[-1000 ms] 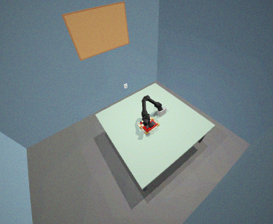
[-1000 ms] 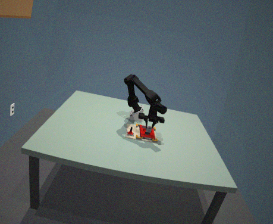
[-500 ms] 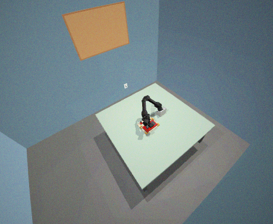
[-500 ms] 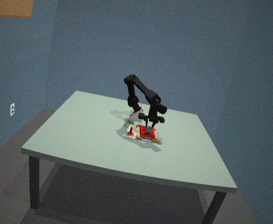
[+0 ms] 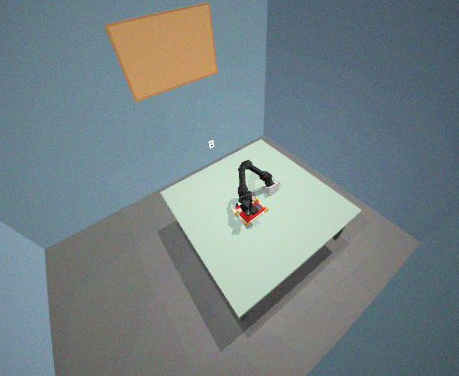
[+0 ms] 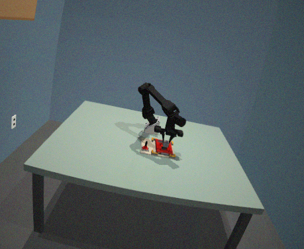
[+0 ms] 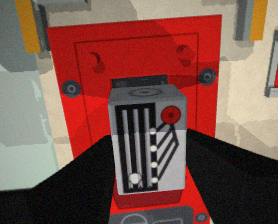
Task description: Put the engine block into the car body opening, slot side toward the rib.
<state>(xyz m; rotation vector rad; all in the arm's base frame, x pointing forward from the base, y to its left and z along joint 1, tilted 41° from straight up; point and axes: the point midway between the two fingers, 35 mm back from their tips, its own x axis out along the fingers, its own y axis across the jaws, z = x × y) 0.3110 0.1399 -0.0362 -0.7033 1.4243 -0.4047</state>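
Right now my gripper tip is 1 cm above the grey engine block. Also, from my gripper tip: grey holder: 12 cm to the right, 4 cm ahead, 3 cm below; pale base plate: 5 cm below, 3 cm to the right, 3 cm behind.
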